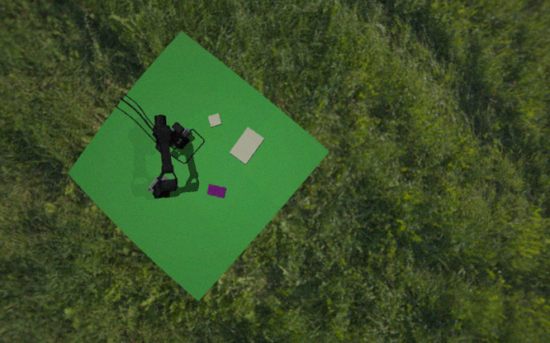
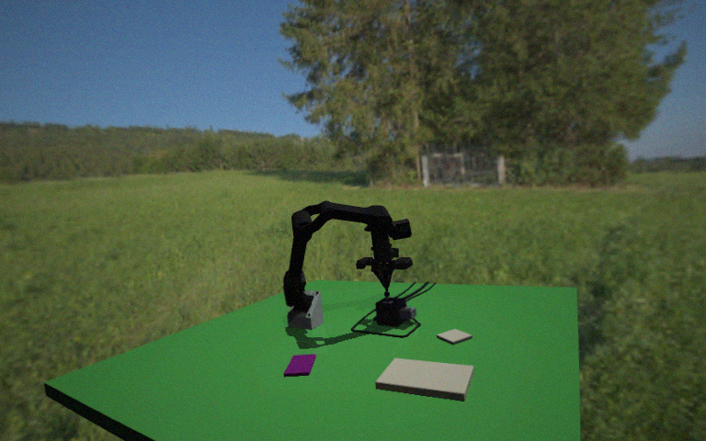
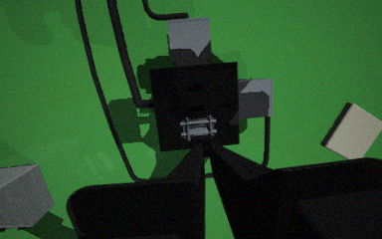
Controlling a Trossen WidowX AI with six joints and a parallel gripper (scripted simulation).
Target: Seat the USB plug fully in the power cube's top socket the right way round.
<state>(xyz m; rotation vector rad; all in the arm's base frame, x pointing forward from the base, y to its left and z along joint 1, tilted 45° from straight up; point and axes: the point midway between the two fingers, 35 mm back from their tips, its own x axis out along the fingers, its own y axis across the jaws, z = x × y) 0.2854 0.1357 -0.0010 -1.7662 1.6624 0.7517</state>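
My gripper tip is now 2 cm above the silver USB plug. Also, from my gripper tip: purple flat block 8 cm behind, 37 cm to the right, 12 cm below; then beige tile 24 cm ahead, 5 cm to the right, 12 cm below; then beige slab 26 cm ahead, 32 cm to the right, 12 cm below.
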